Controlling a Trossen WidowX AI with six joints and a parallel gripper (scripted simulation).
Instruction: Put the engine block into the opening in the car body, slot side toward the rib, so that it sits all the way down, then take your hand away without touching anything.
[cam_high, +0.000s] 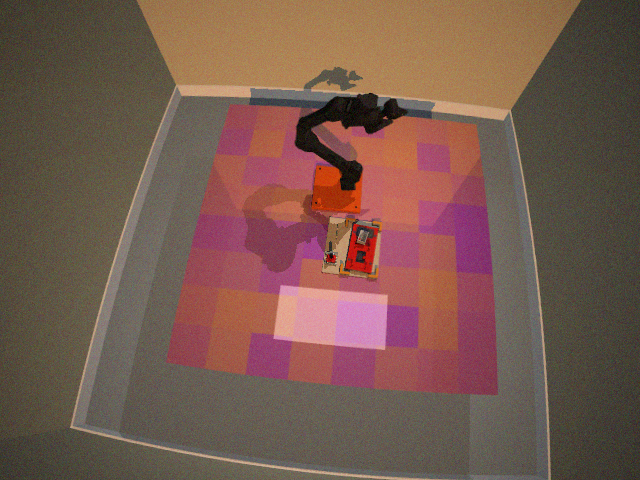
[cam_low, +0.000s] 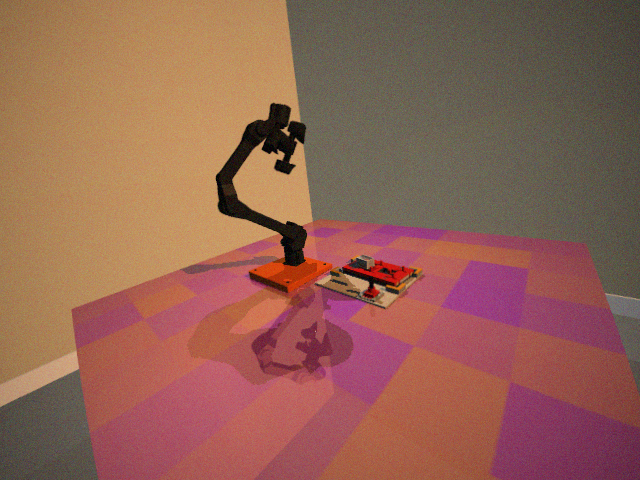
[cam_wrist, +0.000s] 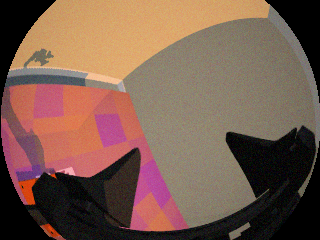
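Right now the grey engine block is 310 mm ahead of my gripper tip, 140 mm to the right of it and 370 mm below it.
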